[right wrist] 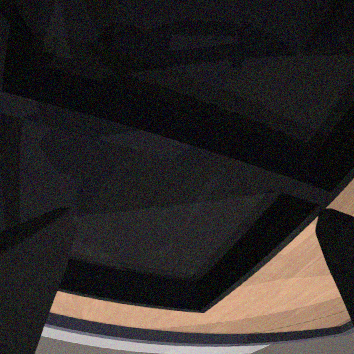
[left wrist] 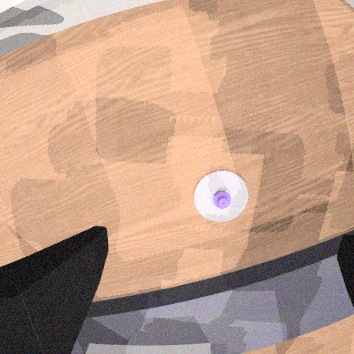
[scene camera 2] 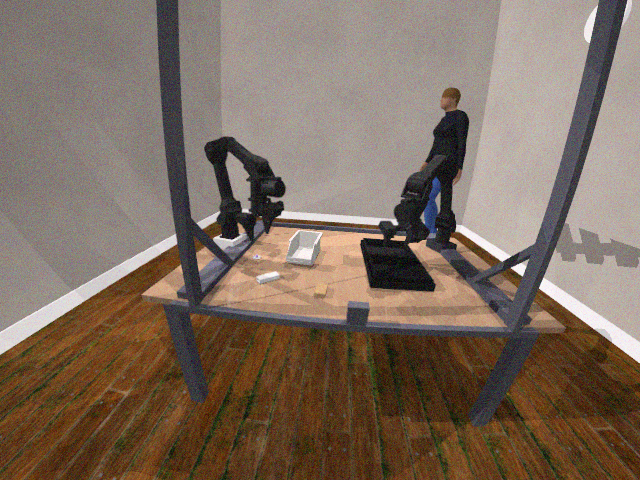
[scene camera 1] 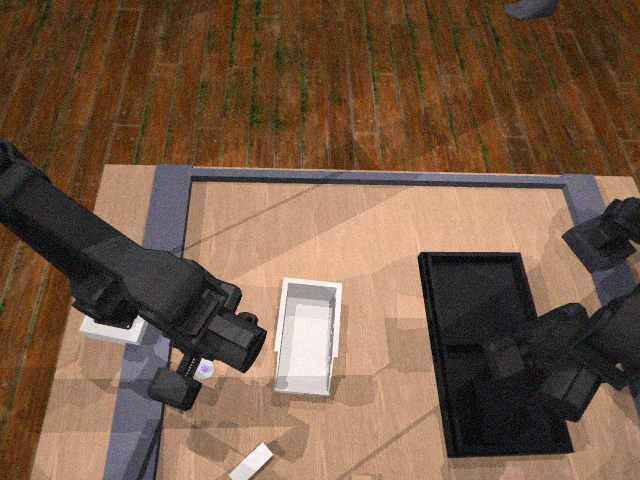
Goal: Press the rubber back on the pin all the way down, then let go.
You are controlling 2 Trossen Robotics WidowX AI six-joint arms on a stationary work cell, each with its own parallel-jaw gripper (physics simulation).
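Pixels of known places: left gripper, fingertip midpoint: (left wrist: 229,245) (scene camera 2: 259,236); right gripper, fingertip midpoint: (right wrist: 200,222) (scene camera 2: 394,245) (scene camera 1: 504,336); left arm's base at its link origin: (scene camera 2: 230,236) (scene camera 1: 119,308); right arm's base at its link origin: (scene camera 2: 442,241) (scene camera 1: 603,239).
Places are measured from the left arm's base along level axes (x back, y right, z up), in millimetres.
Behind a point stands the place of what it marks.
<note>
The pin is a white round disc (scene camera 1: 207,375) @[x -175, y 73, z -40 mm] (left wrist: 207,206) @[x -161, y 55, z -40 mm] that lies on the table. A small purple piece (scene camera 1: 204,368) @[x -168, y 65, z -30 mm] (left wrist: 222,199) @[x -169, y 64, z -30 mm], seemingly the rubber back, stands at its middle. How far down it sits cannot be told. In scene camera 2 the pin (scene camera 2: 256,256) @[x -168, y 69, z -35 mm] is tiny below the left gripper. My left gripper (scene camera 2: 259,235) @[x -180, y 59, z 43 mm] (left wrist: 229,245) @[x -180, y 59, z 43 mm] is open and empty, raised above the table with its fingers apart on either side of the pin in the wrist view. My right gripper (scene camera 2: 398,241) @[x -668, y -75, z 38 mm] (right wrist: 200,222) @[x -668, y -75, z 38 mm] is open and empty over the black tray (scene camera 1: 436,356) @[x -568, y -34, z -19 mm] (scene camera 2: 400,284) @[x -695, y 106, z -23 mm] (right wrist: 135,290) @[x -606, y -242, z -17 mm].
A white open bin (scene camera 1: 312,282) @[x -323, y -106, z 34 mm] (scene camera 2: 300,260) @[x -348, y 70, z -17 mm] stands right of the pin in scene camera 1. A white block (scene camera 1: 251,461) @[x -284, y 191, z -28 mm] (scene camera 2: 267,277) @[x -289, y 207, z -28 mm] and a small yellow block (scene camera 2: 321,290) @[x -468, y 216, z -28 mm] lie nearer the table's front. A person (scene camera 2: 450,134) stands behind the right arm.
</note>
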